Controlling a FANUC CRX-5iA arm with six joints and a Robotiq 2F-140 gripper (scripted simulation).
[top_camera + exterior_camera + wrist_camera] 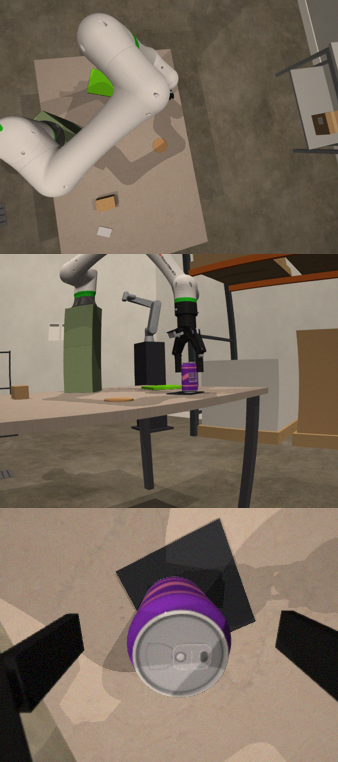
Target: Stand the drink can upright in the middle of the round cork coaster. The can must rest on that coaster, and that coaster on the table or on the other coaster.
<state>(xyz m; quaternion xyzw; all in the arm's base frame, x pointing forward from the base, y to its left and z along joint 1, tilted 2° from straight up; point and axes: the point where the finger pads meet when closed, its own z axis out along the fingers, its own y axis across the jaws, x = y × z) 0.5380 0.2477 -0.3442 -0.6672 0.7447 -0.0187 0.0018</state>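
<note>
Now: the purple drink can 3 cm below my hand. Also, from my hand: flat green square 36 cm behind, 13 cm to the left, 9 cm below; then dark square coaster 9 cm below, 1 cm to the right, 1 cm behind; then round cork coaster 32 cm to the right, 9 cm below, 1 cm ahead.
</note>
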